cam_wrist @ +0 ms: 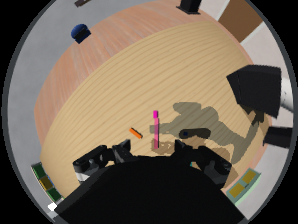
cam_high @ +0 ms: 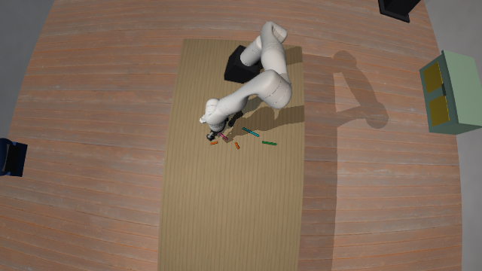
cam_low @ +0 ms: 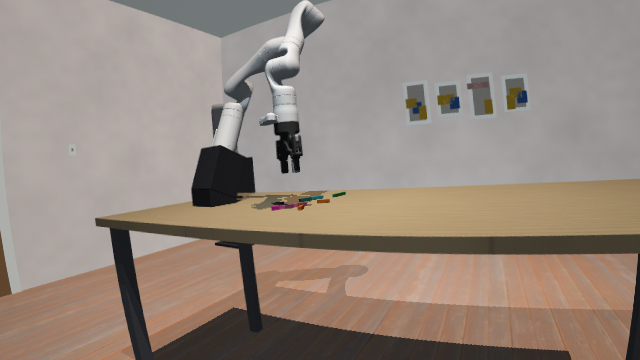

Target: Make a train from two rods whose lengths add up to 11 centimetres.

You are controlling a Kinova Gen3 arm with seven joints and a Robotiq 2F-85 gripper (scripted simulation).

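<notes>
My hand is 11 cm above the pink rod, 1 cm to the right of it and 1 cm past it. Round my hand: magenta rod: 11 cm below, 5 cm to the right, 3 cm behind; turquoise rod: 17 cm to the left, 11 cm below, 5 cm behind; blue rod: 11 cm below, 8 cm behind, 5 cm to the left.
</notes>
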